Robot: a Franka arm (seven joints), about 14 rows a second.
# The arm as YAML. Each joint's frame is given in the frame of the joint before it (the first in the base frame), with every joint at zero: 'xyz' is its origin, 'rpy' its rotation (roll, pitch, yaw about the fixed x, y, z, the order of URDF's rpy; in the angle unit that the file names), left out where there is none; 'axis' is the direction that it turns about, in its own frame. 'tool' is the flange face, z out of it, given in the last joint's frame.
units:
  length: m
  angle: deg
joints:
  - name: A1
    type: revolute
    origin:
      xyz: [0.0, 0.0, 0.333]
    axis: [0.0, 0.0, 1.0]
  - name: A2
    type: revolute
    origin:
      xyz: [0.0, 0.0, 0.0]
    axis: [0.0, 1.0, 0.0]
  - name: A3
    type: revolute
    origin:
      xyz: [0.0, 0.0, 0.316]
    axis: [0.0, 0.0, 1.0]
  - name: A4
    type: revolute
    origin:
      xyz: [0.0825, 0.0, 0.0]
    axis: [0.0, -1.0, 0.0]
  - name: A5
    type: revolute
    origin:
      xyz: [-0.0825, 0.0, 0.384]
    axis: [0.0, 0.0, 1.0]
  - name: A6
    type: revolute
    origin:
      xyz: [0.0, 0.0, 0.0]
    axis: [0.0, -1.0, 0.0]
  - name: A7
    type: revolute
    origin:
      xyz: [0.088, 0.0, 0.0]
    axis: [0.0, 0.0, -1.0]
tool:
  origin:
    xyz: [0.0, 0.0, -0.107]
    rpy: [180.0, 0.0, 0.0]
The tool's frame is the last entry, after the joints.
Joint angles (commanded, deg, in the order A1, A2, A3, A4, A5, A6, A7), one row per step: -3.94, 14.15, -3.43, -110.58, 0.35, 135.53, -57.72; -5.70, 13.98, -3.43, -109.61, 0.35, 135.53, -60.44; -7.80, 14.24, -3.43, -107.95, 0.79, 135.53, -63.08; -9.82, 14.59, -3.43, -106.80, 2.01, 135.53, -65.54; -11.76, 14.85, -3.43, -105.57, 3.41, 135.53, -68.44; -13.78, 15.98, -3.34, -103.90, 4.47, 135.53, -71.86; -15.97, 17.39, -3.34, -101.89, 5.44, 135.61, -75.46; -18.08, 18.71, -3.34, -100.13, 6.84, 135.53, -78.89; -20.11, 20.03, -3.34, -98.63, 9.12, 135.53, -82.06
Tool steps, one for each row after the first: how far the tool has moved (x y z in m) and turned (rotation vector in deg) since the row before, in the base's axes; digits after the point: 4 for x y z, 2 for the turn. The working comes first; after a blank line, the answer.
Tool pose at each row, in the base's axes (x y z in m, rotation vector in deg; the steps are taken from these numbers as rounded here): 0.6214, -0.0785, 0.3799, 156.77, 73.62, 13.38; 0.6225, -0.0980, 0.3898, 155.19, 74.48, 14.35; 0.6252, -0.1217, 0.4007, 154.02, 74.38, 15.78; 0.6252, -0.1444, 0.4065, 153.94, 73.84, 17.10; 0.6247, -0.1662, 0.4139, 153.45, 73.79, 18.70; 0.6261, -0.1889, 0.4153, 152.47, 74.75, 19.46; 0.6271, -0.2151, 0.4164, 151.23, 75.57, 20.14; 0.6262, -0.2402, 0.4160, 150.59, 76.11, 20.95; 0.6239, -0.2642, 0.4134, 150.82, 75.88, 22.52

0.0011, -0.0195, 0.0099, -0.68, -1.03, 0.92; 0.0027, -0.0237, 0.0109, -0.47, -1.32, 0.26; 0.0000, -0.0227, 0.0058, 0.26, -0.89, -0.25; -0.0005, -0.0218, 0.0074, 0.19, -1.11, 0.16; 0.0014, -0.0227, 0.0014, -0.22, -0.63, 0.85; 0.0010, -0.0262, 0.0011, -0.49, -0.73, 0.82; -0.0009, -0.0251, -0.0004, -0.03, -0.60, 0.53; -0.0023, -0.0240, -0.0026, 0.75, -0.80, -0.08
